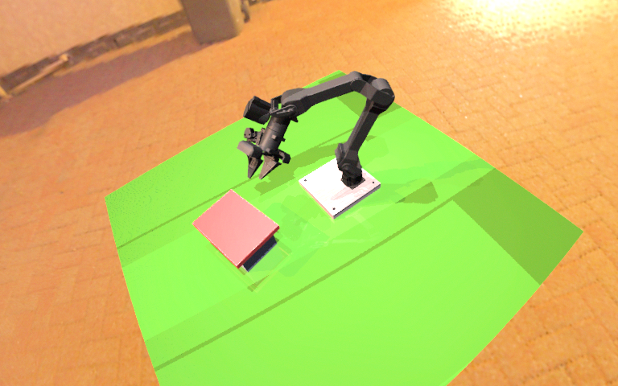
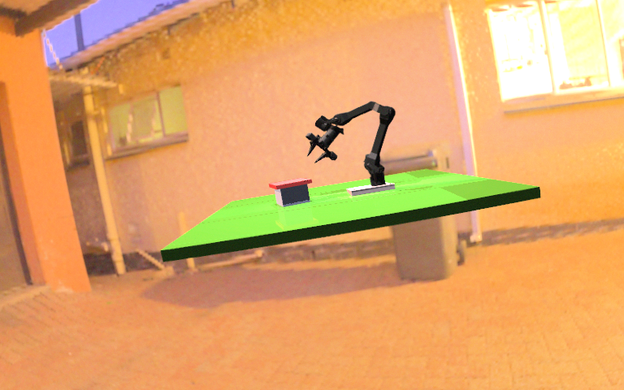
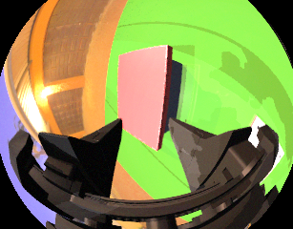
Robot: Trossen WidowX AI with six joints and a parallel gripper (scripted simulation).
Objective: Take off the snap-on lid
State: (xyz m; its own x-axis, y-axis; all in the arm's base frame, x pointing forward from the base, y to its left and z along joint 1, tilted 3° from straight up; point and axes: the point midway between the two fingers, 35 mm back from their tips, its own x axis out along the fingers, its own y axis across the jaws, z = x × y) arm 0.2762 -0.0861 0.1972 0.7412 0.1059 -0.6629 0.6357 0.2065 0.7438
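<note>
The red lid lies 120 mm ahead of my gripper tip, 90 mm below it and 30 mm to the left of it. The rest, counted from my gripper tip: storage box 140 mm below, 120 mm ahead, 30 mm to the left.
</note>
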